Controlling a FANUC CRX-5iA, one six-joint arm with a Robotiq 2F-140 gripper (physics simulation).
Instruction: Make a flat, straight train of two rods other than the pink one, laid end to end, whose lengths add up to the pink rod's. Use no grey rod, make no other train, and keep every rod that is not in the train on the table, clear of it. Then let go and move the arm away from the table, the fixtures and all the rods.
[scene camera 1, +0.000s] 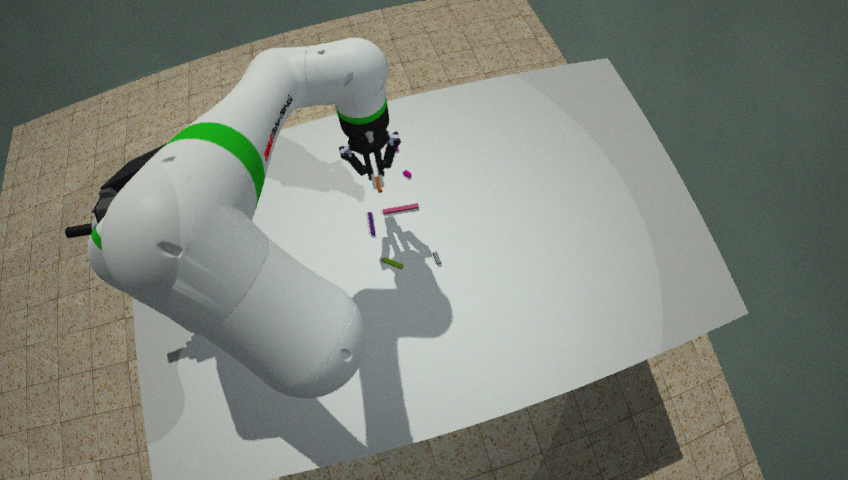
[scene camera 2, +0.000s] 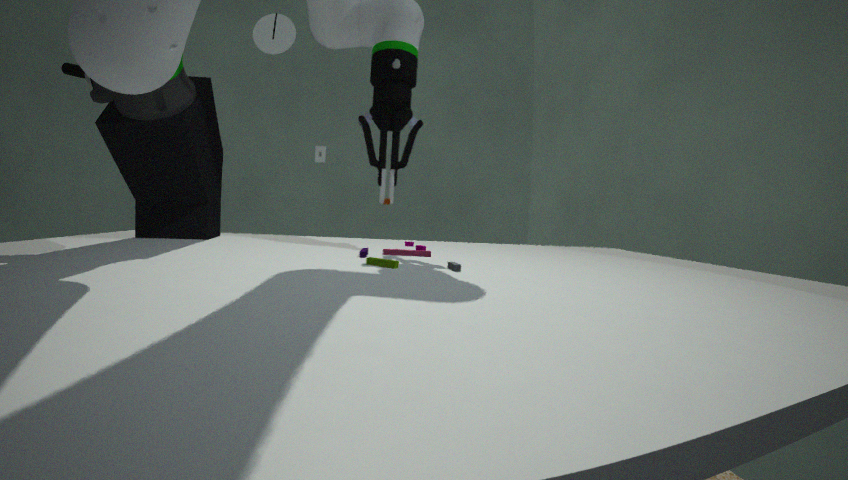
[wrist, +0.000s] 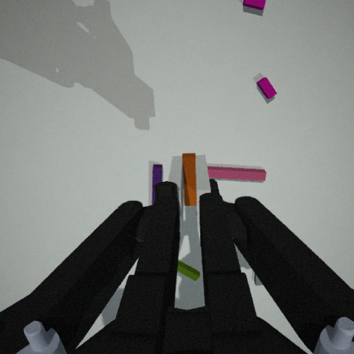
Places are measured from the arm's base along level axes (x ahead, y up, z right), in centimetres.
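Pixels of known places: gripper, fingertip midpoint: (scene camera 1: 377, 183) (scene camera 2: 386, 203); arm's base, link origin: (scene camera 2: 156, 97).
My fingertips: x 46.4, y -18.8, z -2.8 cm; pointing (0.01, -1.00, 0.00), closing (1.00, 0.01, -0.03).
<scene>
For each thing: its top centre in the pictures, then the offset to it from my fingertips. Level surfaces: height alone.
- orange rod, top centre: (scene camera 2: 386, 199) (scene camera 1: 378, 183) dx +0.0, dy +0.8, dz +0.5 cm
- pink rod, top centre: (scene camera 2: 407, 250) (scene camera 1: 400, 208) dx +4.1, dy -8.6, dz +3.5 cm
- purple rod, top centre: (scene camera 2: 364, 249) (scene camera 1: 371, 222) dx -3.8, dy -8.6, dz +5.5 cm
- lime rod, top centre: (scene camera 2: 382, 259) (scene camera 1: 392, 262) dx -1.0, dy -8.6, dz +17.0 cm
- grey rod, top centre: (scene camera 2: 454, 263) (scene camera 1: 437, 257) dx +9.4, dy -8.6, dz +18.4 cm
- white table, surface height: dy -9.6 cm
My gripper (scene camera 1: 377, 182) (scene camera 2: 387, 197) (wrist: 189, 171) is shut on the orange rod (scene camera 1: 379, 185) (scene camera 2: 386, 201) (wrist: 189, 180), held well above the table. Below lie the pink rod (scene camera 1: 400, 209) (scene camera 2: 406, 252) (wrist: 242, 173), the purple rod (scene camera 1: 371, 224) (scene camera 2: 363, 252) (wrist: 157, 181) beside its left end in scene camera 1, and the lime rod (scene camera 1: 392, 262) (scene camera 2: 382, 262) (wrist: 189, 270). The grey rod (scene camera 1: 436, 259) (scene camera 2: 454, 266) lies apart from them. Two short magenta rods, one (scene camera 1: 407, 173) (scene camera 2: 420, 247) (wrist: 267, 88) nearer the pink rod and another (scene camera 1: 396, 149) (scene camera 2: 408, 243) (wrist: 254, 4) partly behind my gripper in scene camera 1, lie separately.
The white table (scene camera 1: 553, 237) (scene camera 2: 595, 344) bears all the loose rods. The arm (scene camera 1: 238, 297) reaches across the left side of scene camera 1. Its shadow falls over the lime rod. The black robot stand (scene camera 2: 172, 178) is at the back left in scene camera 2.
</scene>
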